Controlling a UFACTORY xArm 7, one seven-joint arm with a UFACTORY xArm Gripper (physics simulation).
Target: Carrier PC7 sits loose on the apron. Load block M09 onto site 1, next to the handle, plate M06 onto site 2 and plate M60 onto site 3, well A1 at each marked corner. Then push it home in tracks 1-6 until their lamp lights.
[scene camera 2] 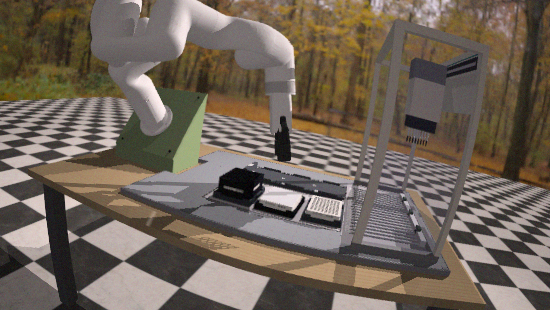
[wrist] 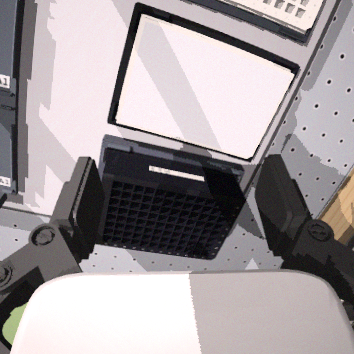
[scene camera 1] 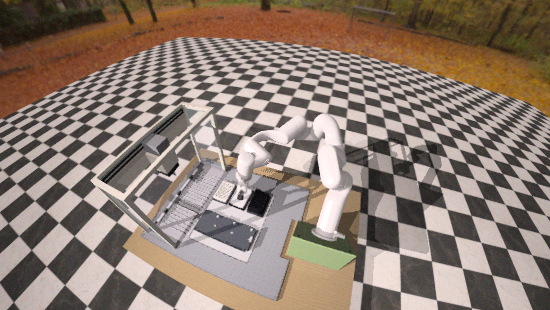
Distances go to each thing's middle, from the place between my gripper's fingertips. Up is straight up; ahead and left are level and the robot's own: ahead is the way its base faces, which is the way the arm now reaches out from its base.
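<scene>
Dark carrier (scene camera 2: 274, 177): 10 mm behind my hand, 100 mm below, 200 mm to the left of it.
</scene>
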